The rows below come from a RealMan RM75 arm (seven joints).
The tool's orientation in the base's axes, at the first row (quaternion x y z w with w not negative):
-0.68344, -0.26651, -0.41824, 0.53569
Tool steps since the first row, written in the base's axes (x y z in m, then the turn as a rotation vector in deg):
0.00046, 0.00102, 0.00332, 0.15, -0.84, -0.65
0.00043, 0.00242, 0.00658, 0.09, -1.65, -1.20
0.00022, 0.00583, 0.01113, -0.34, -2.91, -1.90
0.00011, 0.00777, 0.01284, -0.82, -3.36, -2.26
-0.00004, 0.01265, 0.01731, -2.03, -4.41, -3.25
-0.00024, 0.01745, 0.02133, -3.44, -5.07, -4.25
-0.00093, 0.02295, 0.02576, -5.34, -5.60, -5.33
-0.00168, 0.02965, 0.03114, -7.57, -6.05, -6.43
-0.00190, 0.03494, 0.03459, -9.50, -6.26, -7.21
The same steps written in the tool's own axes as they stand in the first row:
0.00299, -0.00161, 0.00085, -0.41, 0.69, -0.71
0.00566, -0.00369, 0.00193, -0.84, 1.15, -1.46
0.00916, -0.00715, 0.00478, -1.56, 1.52, -2.73
0.01041, -0.00866, 0.00647, -2.07, 1.44, -3.27
0.01376, -0.01244, 0.01075, -3.45, 1.26, -4.55
0.01670, -0.01601, 0.01497, -4.97, 0.81, -5.50
0.01969, -0.02039, 0.01969, -6.81, -0.03, -6.47
0.02336, -0.02565, 0.02547, -8.85, -1.16, -7.45
0.02576, -0.02908, 0.03019, -10.48, -2.27, -8.15

